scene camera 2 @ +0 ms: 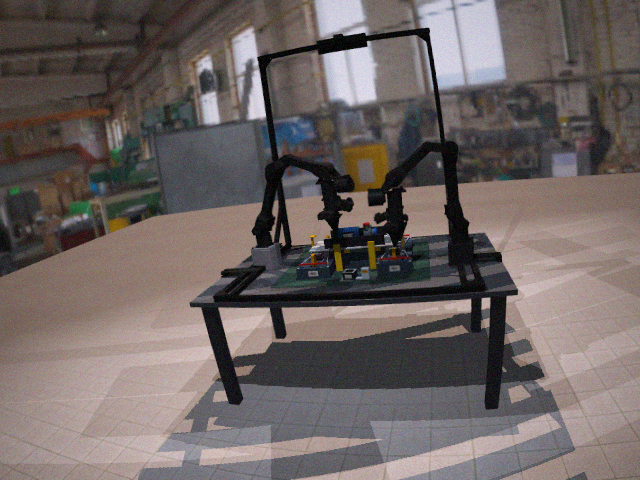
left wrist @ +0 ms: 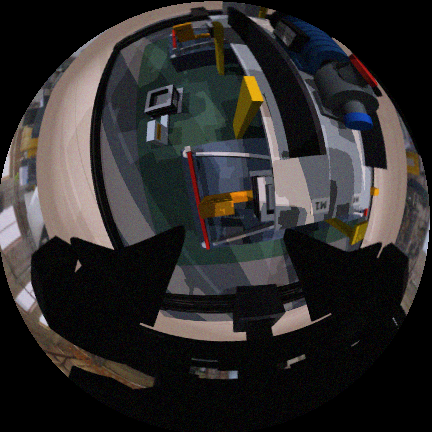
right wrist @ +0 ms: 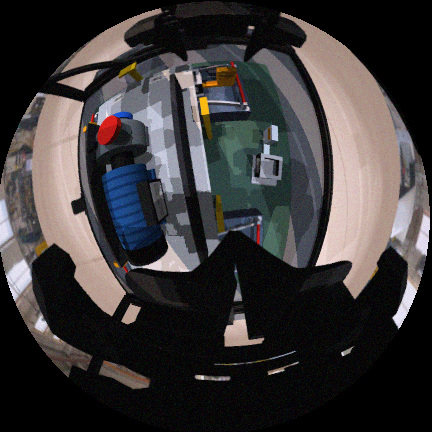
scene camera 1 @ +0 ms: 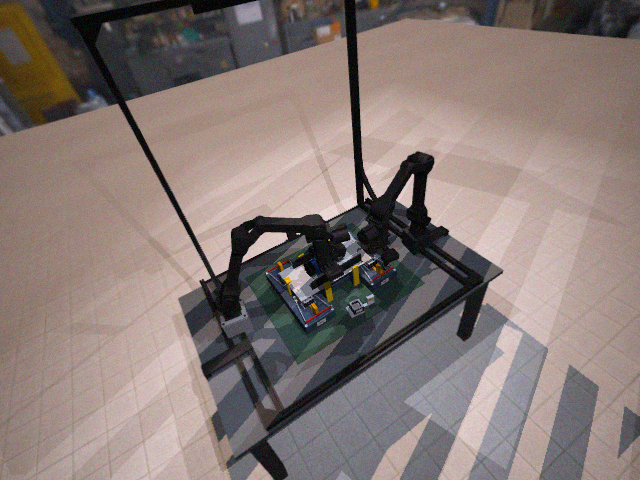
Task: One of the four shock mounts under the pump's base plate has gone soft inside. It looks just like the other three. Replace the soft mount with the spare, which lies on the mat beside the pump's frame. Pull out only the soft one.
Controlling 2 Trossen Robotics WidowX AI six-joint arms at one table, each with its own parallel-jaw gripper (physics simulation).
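The pump (scene camera 2: 348, 231) (left wrist: 320, 47) (right wrist: 130, 205) stands on its pale base plate (scene camera 1: 302, 281) (left wrist: 300, 185). In the left wrist view one shock mount (left wrist: 262, 195) shows partly under the plate corner labelled M1, beside an orange tab (left wrist: 225, 202); the other mounts are mostly hidden. A grey, square, hollow-topped piece (scene camera 1: 355, 307) (scene camera 2: 349, 273) (left wrist: 162, 101) (right wrist: 267, 167) lies on the mat, with a small pale block (left wrist: 157, 131) (right wrist: 271, 134) next to it; which is the spare is unclear. My left gripper (left wrist: 236, 232) (scene camera 2: 395, 241) is open and empty, above the M1 corner. My right gripper (right wrist: 233, 235) (scene camera 2: 334, 227) is shut and empty, above the base plate.
Yellow posts (scene camera 1: 328, 292) (scene camera 1: 355, 275) (left wrist: 245, 107) (right wrist: 205, 117) stand along the plate's front. Frame ends with red bars (left wrist: 196, 192) (right wrist: 240, 90) flank the plate. A long black rail (left wrist: 295, 95) (right wrist: 187, 165) runs along the plate. A black gantry (scene camera 1: 355, 103) rises behind the table.
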